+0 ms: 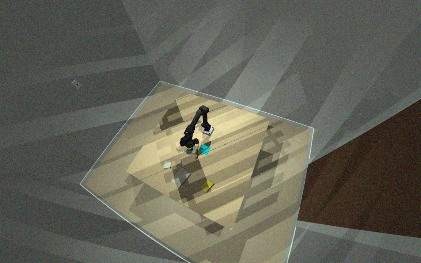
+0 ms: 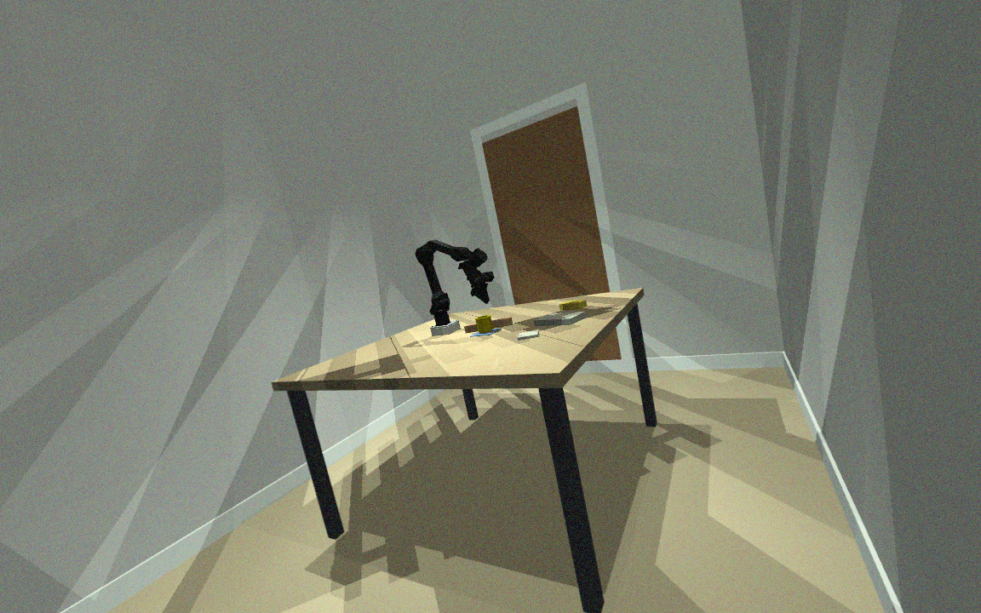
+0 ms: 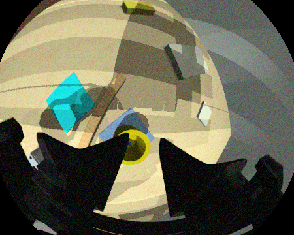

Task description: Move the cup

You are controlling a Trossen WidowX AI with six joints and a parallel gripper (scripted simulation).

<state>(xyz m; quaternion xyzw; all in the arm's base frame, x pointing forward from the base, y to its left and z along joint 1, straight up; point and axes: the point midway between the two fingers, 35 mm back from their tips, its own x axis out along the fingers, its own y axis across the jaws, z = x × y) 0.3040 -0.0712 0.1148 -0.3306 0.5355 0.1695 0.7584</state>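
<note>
Now: the yellow cup 3 cm behind my gripper tip, 3 cm to the right of it and 9 cm below it. From my gripper tip the other things lie so: cyan pad 8 cm behind, 14 cm to the left, 14 cm below; light blue pad 2 cm behind, 3 cm to the right, 14 cm below; wooden bar 5 cm behind, 5 cm to the left, 12 cm below.
</note>
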